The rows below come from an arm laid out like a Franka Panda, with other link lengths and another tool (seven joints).
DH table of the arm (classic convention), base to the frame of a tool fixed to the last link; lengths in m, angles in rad. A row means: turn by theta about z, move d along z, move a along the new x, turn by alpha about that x. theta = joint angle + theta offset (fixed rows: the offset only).
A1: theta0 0; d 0.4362; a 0; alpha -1.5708
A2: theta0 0; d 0; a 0; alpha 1.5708
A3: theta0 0; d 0.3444; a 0.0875; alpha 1.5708
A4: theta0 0; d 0; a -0.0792; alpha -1.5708
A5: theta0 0; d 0.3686; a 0; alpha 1.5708
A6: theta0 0; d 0; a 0.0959; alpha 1.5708
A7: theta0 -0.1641; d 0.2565; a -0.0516; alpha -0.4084
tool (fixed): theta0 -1.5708; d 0.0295; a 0; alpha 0
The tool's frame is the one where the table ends.
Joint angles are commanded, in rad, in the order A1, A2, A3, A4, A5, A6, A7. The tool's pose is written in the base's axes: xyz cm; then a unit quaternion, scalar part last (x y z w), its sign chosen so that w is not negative. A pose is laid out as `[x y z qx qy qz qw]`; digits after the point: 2 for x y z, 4 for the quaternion.
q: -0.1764 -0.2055 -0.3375 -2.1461 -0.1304 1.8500 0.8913
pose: [35.51 -20.71 43.87 0.9484 0.1875 -0.2541 0.0291]
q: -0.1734 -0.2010 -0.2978 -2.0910 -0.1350 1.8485 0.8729
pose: [37.81 -20.32 46.00 0.9467 0.2101 -0.2378 0.0564]
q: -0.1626 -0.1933 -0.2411 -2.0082 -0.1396 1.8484 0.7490
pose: [40.92 -19.47 49.35 0.9277 0.2906 -0.2098 0.1045]
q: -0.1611 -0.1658 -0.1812 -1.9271 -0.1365 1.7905 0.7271
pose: [42.75 -17.36 51.44 0.9148 0.3233 -0.2118 0.1169]
